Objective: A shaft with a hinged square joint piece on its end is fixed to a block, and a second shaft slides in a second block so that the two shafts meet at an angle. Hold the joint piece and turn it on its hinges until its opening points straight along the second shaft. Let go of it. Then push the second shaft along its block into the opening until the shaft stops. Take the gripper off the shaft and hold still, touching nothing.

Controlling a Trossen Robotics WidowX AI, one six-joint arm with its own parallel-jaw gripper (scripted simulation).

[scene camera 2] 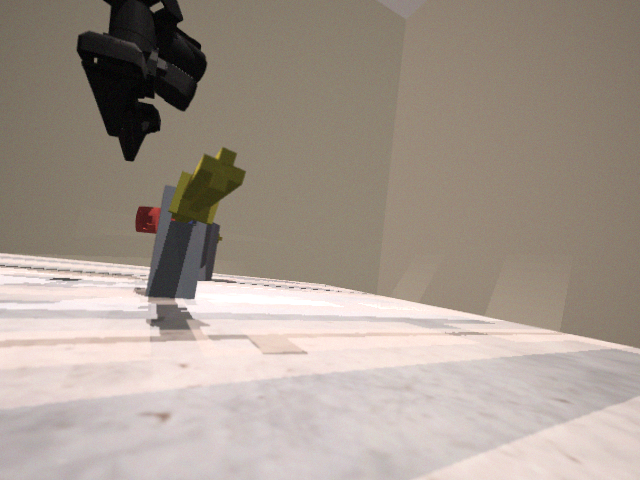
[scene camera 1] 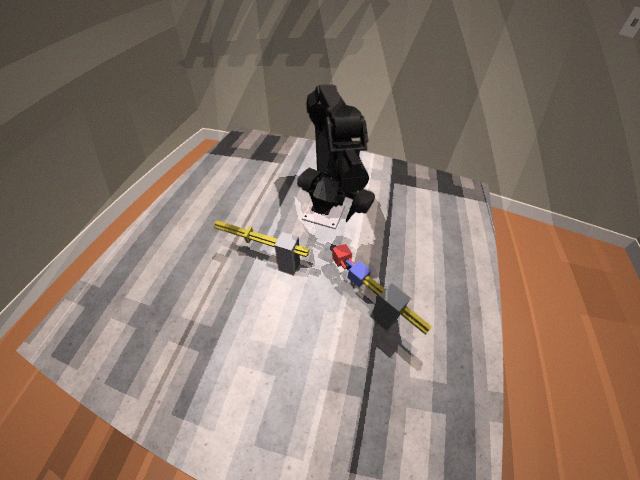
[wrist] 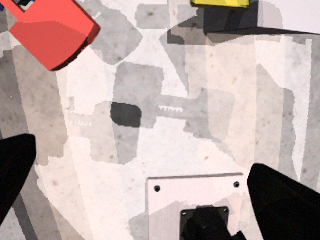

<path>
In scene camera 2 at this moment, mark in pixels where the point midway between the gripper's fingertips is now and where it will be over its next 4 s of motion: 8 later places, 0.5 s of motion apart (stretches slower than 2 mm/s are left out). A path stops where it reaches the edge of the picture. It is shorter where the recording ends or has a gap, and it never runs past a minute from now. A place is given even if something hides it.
My gripper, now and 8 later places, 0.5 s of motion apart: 121,149; 119,150; 118,151; 117,153; 117,156; 116,158; 115,175; 106,212; 128,220
</path>
